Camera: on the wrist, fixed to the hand. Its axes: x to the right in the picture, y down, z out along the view.
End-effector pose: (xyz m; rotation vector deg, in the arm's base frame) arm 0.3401 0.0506 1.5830 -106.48 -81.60 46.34
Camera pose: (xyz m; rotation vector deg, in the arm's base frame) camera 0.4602 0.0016 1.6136 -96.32 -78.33 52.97
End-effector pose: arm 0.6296 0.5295 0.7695 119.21 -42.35 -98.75
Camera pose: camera 0.7339 0.4922 0.8436 125.90 -51.21 -102.40
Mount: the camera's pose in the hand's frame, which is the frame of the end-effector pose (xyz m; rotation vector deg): -0.0239 0.0536 -0.1197 10.11 -2.34 -2.51
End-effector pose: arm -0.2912 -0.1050 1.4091 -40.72 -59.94 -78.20
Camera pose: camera -0.2150 -0.1956 1.3478 -33.80 -69.01 -73.42
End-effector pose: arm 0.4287 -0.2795 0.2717 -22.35 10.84 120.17
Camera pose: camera 0.4189 -0.3612 0.1668 -13.94 19.25 116.03
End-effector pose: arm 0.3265 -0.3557 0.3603 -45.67 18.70 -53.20
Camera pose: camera 0.2760 -0.3738 0.2383 -37.94 10.83 -55.38
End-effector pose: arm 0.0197 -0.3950 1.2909 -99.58 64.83 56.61
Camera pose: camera -0.0169 -0.5117 1.3439 -91.00 63.90 49.64
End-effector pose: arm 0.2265 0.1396 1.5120 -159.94 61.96 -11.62
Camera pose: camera 0.1527 0.1067 1.6180 -151.94 54.13 -13.34
